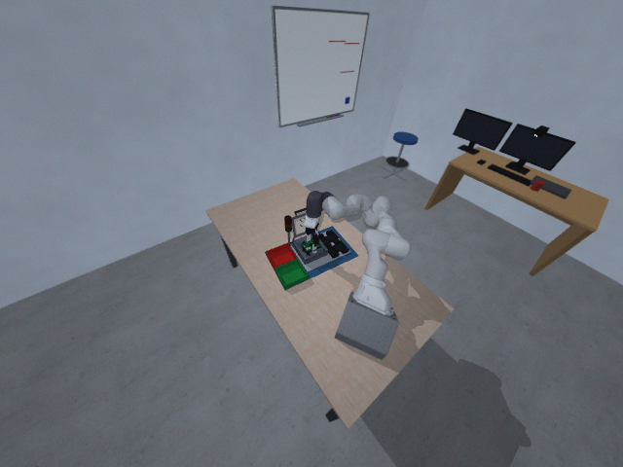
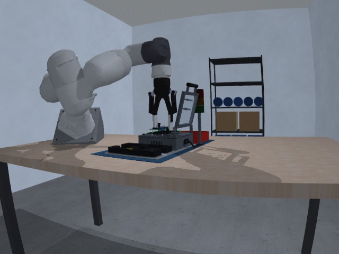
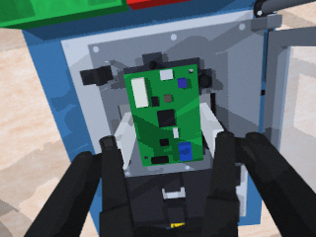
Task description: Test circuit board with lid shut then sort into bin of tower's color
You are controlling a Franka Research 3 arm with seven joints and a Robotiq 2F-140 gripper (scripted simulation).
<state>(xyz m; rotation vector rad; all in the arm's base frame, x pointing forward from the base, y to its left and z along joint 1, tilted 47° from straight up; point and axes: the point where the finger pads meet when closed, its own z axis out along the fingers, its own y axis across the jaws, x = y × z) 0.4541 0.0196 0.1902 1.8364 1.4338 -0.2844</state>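
The green circuit board lies 20 mm below my hand. From my hand the other things lie so: tester plate (10 mm ahead, 40 mm below); then tester lid (120 mm ahead, 40 mm to the right, 80 mm above); then black latch hook (40 mm behind, 80 mm to the left, 20 mm below).
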